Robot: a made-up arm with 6 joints.
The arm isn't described. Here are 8 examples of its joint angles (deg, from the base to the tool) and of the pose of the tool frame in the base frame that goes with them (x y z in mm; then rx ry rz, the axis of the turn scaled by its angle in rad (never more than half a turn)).
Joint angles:
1: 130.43 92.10 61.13 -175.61 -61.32 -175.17
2: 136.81 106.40 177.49 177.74 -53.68 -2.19
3: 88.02 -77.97 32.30 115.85 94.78 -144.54
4: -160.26 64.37 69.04 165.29 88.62 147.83
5: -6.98 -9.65 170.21 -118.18 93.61 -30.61
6: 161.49 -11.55 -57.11 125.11 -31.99 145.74
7: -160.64 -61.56 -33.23 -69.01 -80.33 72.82
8: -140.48 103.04 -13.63 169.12 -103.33 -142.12
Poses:
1: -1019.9 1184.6 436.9 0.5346 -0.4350 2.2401
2: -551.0 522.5 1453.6 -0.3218 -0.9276 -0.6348
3: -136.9 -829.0 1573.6 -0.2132 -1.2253 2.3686
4: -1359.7 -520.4 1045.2 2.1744 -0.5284 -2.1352
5: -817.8 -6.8 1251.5 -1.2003 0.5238 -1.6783
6: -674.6 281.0 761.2 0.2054 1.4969 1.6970
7: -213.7 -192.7 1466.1 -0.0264 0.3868 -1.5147
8: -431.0 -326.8 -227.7 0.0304 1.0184 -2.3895
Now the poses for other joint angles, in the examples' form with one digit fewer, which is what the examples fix.
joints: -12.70 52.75 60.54 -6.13 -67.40 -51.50
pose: 1397 -303 1205 1.017 0.906 -0.592
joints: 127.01 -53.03 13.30 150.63 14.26 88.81
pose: 46 -85 1969 -1.421 -1.700 -1.730
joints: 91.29 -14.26 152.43 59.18 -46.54 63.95
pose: 96 -940 1436 0.419 -0.730 -0.506
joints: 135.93 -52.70 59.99 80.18 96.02 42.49
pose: 507 -655 1768 1.166 -2.076 -1.447
